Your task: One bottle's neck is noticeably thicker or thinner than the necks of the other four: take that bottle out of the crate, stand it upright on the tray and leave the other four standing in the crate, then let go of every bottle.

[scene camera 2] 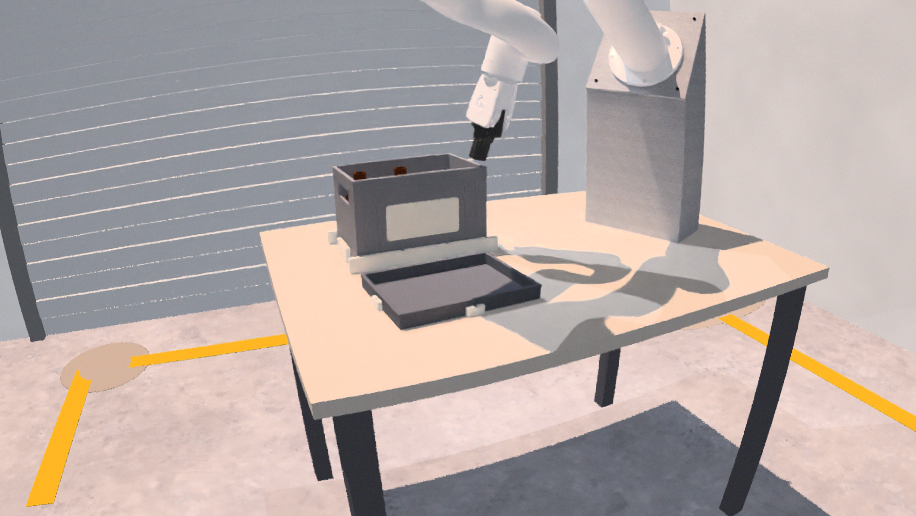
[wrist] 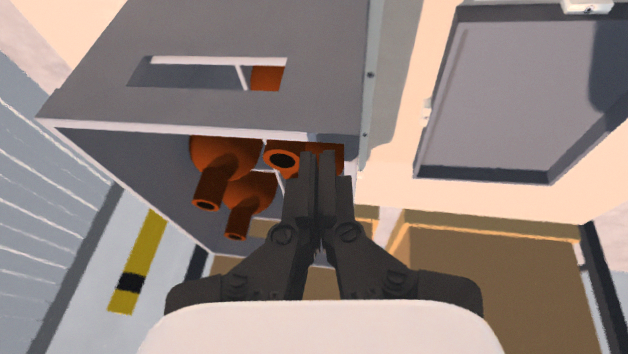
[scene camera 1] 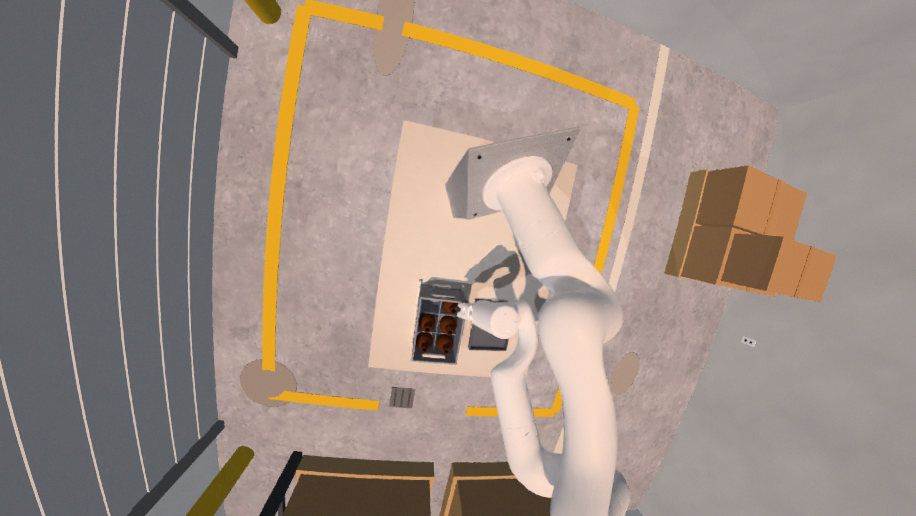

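The grey crate (scene camera 1: 442,288) (scene camera 2: 362,217) (wrist: 225,30) holds the brown bottles standing in its cells. In the wrist view one bottle's mouth (wrist: 282,160) is beside the fingers and looks widest, but it is also nearest the camera. Two other bottles (wrist: 209,185) (wrist: 240,220) show narrower necks; further bottle parts are hidden behind the fingers. My gripper (scene camera 1: 461,310) (scene camera 2: 478,157) (wrist: 320,171) is shut with nothing between its fingers, tilted at the crate's tray-side corner nearest the robot base, about rim height. The dark tray (scene camera 1: 487,348) (scene camera 2: 442,288) (wrist: 515,100) lies beside the crate and holds no bottle.
Pale locating strips (scene camera 2: 423,254) edge the crate's foot, and small clips (scene camera 2: 474,310) sit against the tray. The robot's grey pedestal (scene camera 1: 462,185) (scene camera 2: 634,160) stands at the other end of the table (scene camera 1: 410,192) (scene camera 2: 339,371). The crate's walls rise around the bottles.
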